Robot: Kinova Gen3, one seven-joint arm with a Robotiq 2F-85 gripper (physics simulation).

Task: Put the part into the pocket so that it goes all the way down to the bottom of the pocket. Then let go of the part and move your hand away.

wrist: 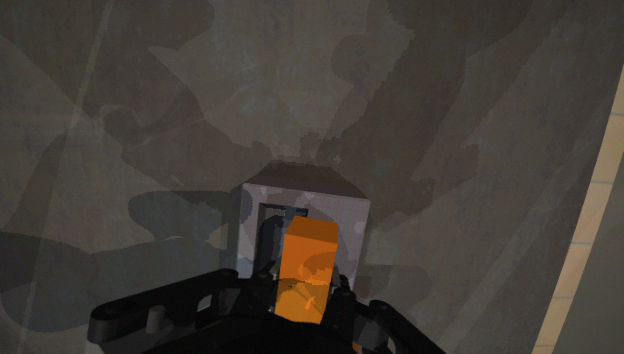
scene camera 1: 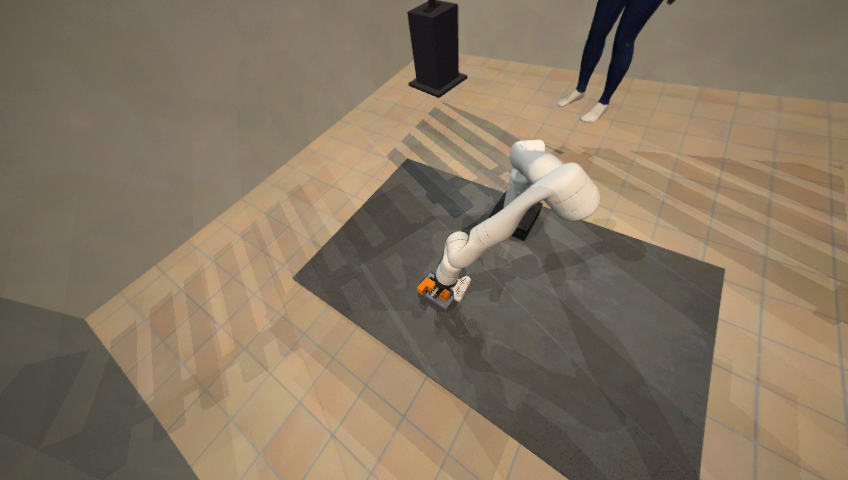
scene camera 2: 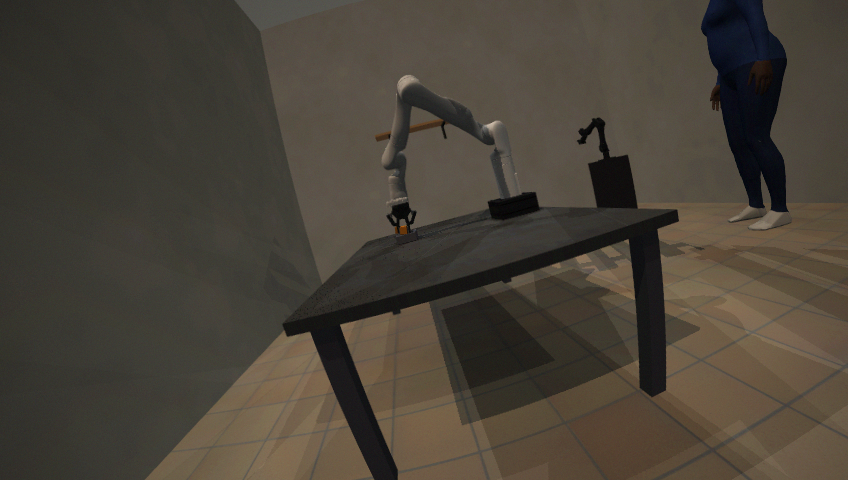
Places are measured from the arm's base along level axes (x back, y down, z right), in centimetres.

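Pixels of known places: gripper, between the fingertips: (wrist: 307, 273) (scene camera 1: 437, 292) (scene camera 2: 404, 233); arm's base, origin of its link: (scene camera 2: 510, 196).
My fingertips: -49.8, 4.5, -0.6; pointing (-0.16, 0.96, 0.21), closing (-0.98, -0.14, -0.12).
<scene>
Ahead of a thing's pixels: the offset from my fingertips to its top centre, as dx, dy, dz. "*": to the spot under its first point. Level surfaces: height alone.
The orange part @(-1.4, -3.8, +0.8) (scene camera 1: 425, 286) (scene camera 2: 402, 229) (wrist: 308, 260) is held between the fingers of my gripper (wrist: 307, 273) (scene camera 2: 402, 228), which is shut on it. In scene camera 1 the part shows on both sides of the fingers. The grey block with the pocket @(+0.8, -0.2, +0.7) (scene camera 1: 440, 305) (scene camera 2: 407, 237) (wrist: 353, 212) stands on the table beneath the part. In the wrist view the dark pocket opening @(* +3.6, +2.9, -0.8) (wrist: 269, 235) shows to the left of the part and beyond its far end. The part covers the rest of the opening. How far the part's lower side is from the block is hidden.
The dark table @(dy +3.4) (scene camera 1: 595, 333) (scene camera 2: 476, 255) bears the block and the arm's black base (scene camera 2: 512, 205). A table edge shows at the right of the wrist view. A black pedestal (scene camera 1: 434, 50) (scene camera 2: 612, 181) and a standing person (scene camera 1: 618, 47) (scene camera 2: 751, 107) are beyond the table.
</scene>
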